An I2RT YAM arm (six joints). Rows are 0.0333 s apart.
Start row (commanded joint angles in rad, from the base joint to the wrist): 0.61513 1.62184 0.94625 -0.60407 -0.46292 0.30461
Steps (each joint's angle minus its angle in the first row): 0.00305 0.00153 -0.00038 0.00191 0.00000 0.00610; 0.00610 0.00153 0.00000 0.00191 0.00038 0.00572; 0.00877 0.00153 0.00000 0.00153 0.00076 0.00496; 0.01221 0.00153 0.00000 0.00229 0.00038 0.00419; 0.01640 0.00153 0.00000 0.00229 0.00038 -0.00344; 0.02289 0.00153 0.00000 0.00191 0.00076 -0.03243; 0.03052 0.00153 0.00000 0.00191 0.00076 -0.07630; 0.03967 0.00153 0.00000 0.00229 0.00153 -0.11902; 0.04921 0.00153 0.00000 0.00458 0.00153 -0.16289; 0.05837 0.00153 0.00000 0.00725 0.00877 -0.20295; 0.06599 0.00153 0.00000 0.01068 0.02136 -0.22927; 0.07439 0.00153 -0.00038 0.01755 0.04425 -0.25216; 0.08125 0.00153 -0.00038 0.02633 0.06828 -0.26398; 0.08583 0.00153 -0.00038 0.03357 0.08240 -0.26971; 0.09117 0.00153 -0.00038 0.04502 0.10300 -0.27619; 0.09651 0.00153 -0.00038 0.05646 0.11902 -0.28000; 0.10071 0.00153 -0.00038 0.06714 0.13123 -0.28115; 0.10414 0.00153 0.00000 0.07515 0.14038 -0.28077; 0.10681 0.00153 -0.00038 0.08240 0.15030 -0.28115; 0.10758 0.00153 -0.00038 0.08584 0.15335 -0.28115; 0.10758 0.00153 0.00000 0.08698 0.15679 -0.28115; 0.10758 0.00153 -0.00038 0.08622 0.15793 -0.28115
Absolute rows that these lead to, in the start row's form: 0.61818 1.62337 0.94587 -0.60216 -0.46292 0.31071; 0.62123 1.62337 0.94625 -0.60216 -0.46254 0.31033; 0.62390 1.62337 0.94625 -0.60254 -0.46216 0.30957; 0.62734 1.62337 0.94625 -0.60178 -0.46254 0.30880; 0.63153 1.62337 0.94625 -0.60178 -0.46254 0.30117; 0.63802 1.62337 0.94625 -0.60216 -0.46216 0.27218; 0.64565 1.62337 0.94625 -0.60216 -0.46216 0.22831; 0.65480 1.62337 0.94625 -0.60178 -0.46139 0.18559; 0.66434 1.62337 0.94625 -0.59949 -0.46139 0.14172; 0.67350 1.62337 0.94625 -0.59682 -0.45415 0.10166; 0.68112 1.62337 0.94625 -0.59339 -0.44156 0.07534; 0.68952 1.62337 0.94587 -0.58652 -0.41867 0.05245; 0.69638 1.62337 0.94587 -0.57774 -0.39464 0.04063; 0.70096 1.62337 0.94587 -0.57050 -0.38052 0.03490; 0.70630 1.62337 0.94587 -0.55905 -0.35992 0.02842; 0.71164 1.62337 0.94587 -0.54761 -0.34390 0.02461; 0.71584 1.62337 0.94587 -0.53693 -0.33169 0.02346; 0.71927 1.62337 0.94625 -0.52892 -0.32254 0.02384; 0.72194 1.62337 0.94587 -0.52167 -0.31262 0.02346; 0.72271 1.62337 0.94587 -0.51823 -0.30957 0.02346; 0.72271 1.62337 0.94625 -0.51709 -0.30613 0.02346; 0.72271 1.62337 0.94587 -0.51785 -0.30499 0.02346
